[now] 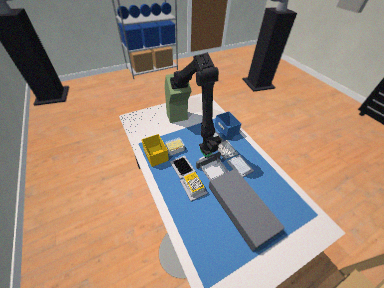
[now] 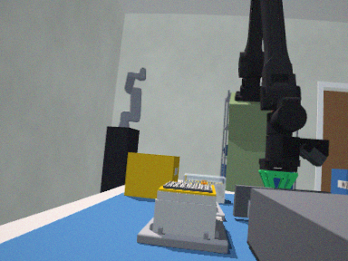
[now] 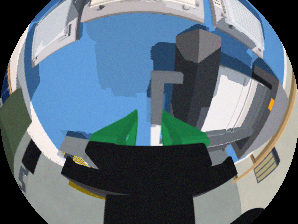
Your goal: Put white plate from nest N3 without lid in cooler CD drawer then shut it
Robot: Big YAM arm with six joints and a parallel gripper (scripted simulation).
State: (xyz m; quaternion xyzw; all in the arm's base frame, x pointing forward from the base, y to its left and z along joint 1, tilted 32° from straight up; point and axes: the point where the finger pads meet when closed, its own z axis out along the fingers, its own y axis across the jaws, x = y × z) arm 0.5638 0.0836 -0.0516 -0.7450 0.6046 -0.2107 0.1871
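My gripper is now 190 mm to the right of the white plate, 50 mm past it and 20 mm above it. Round my hand: black plate (180 mm to the right, 30 mm ahead, 20 mm below); then yellow-topped tip box (200 mm ahead, 160 mm to the right, 20 mm above); then drawer (160 mm ahead, 30 mm to the left, 10 mm below).
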